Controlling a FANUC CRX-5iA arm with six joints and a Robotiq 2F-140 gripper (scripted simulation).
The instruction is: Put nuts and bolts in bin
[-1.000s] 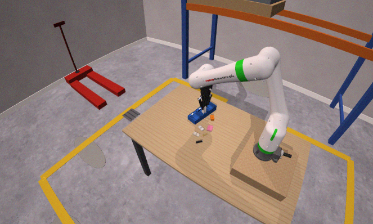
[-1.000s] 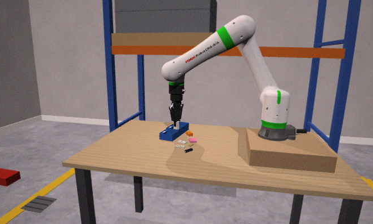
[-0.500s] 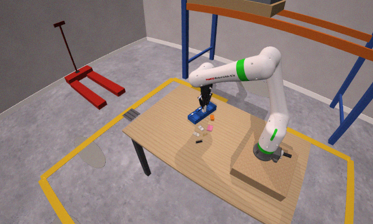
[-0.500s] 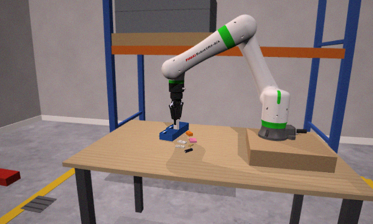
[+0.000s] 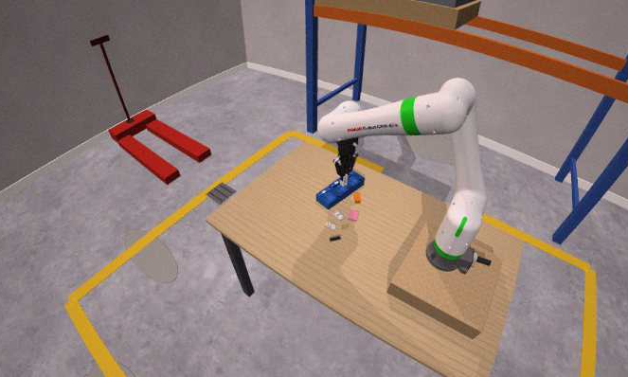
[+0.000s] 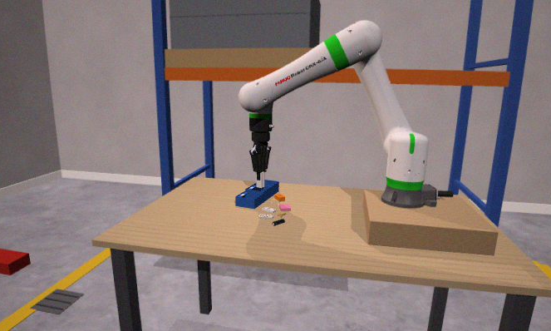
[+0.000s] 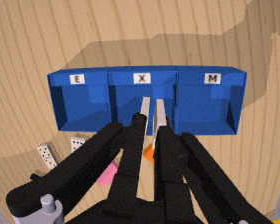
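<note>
The blue bin row is 10 mm ahead of my hand, 10 mm to the left of it and 60 mm below it. Round my hand: orange block: 80 mm behind, 10 mm to the left, 70 mm below; pink block: 100 mm behind, 130 mm to the left, 80 mm below; brass piece: 90 mm behind, 210 mm to the left, 70 mm below.
</note>
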